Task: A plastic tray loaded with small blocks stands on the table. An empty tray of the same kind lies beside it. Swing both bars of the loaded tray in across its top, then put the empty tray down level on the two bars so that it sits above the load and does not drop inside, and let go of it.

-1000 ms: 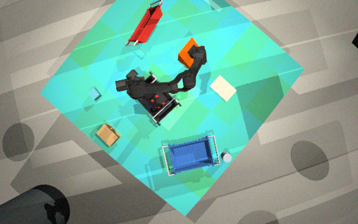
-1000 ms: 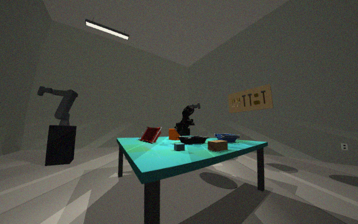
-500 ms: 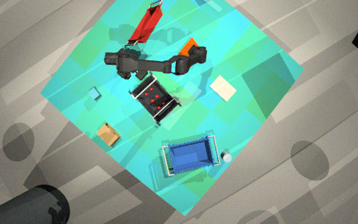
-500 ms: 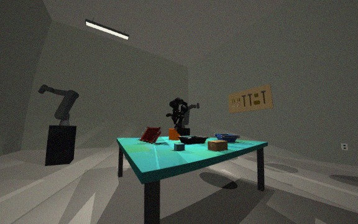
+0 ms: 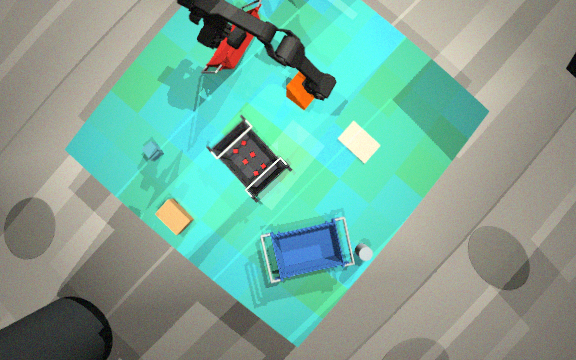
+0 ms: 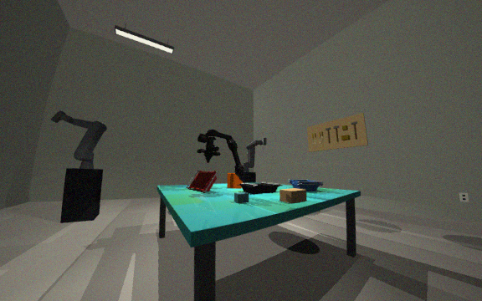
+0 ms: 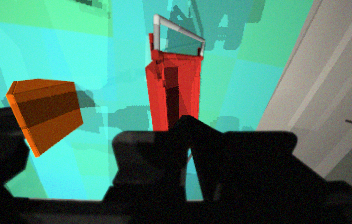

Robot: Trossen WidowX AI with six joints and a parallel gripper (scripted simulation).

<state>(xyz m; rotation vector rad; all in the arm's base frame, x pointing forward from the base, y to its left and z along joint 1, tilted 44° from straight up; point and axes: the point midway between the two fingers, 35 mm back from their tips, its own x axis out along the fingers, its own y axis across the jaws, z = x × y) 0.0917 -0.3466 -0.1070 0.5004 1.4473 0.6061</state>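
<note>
Now: gripper tip 150 mm above the red tray, 50 mm past it and 30 mm to the left of it. The rest, counted from my gripper tip: cream flat piece (620 mm to the left, 220 mm below, 50 mm behind); tan box (640 mm ahead, 210 mm to the left, 190 mm below); blue cube (490 mm ahead, 200 mm below, 20 mm to the right).
</note>
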